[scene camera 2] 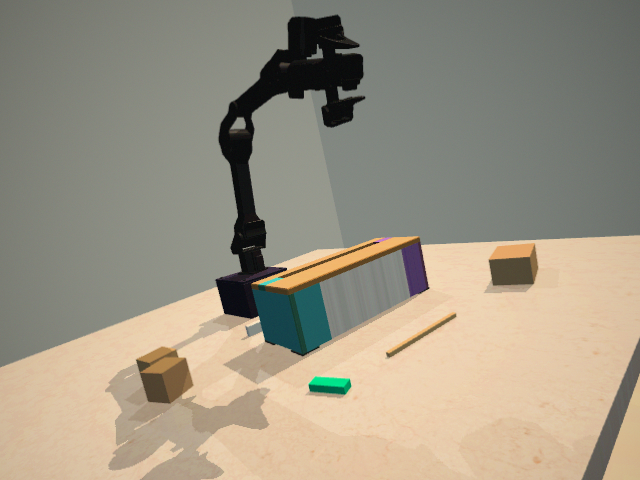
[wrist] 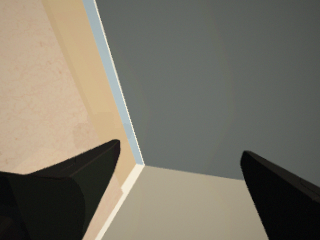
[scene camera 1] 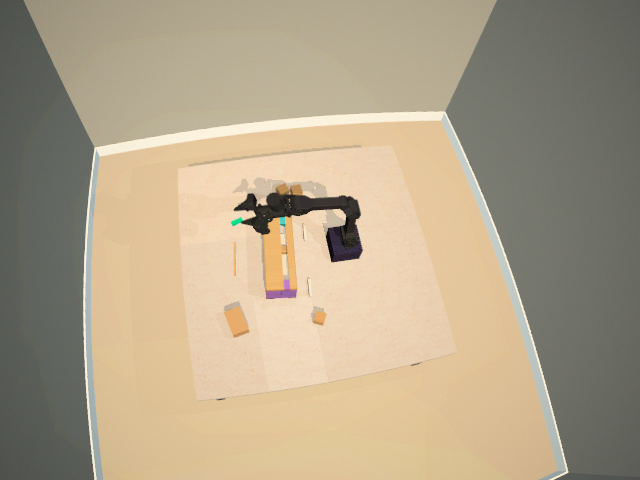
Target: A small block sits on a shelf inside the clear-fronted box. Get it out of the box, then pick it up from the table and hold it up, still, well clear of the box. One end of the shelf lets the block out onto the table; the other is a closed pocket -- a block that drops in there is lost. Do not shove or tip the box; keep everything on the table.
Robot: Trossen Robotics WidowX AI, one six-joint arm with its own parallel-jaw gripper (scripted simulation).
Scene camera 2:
my gripper: 360, 72
long box: 300, 309
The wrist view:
my gripper: 180, 151
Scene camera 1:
my gripper: 237, 216
long box: 280, 271
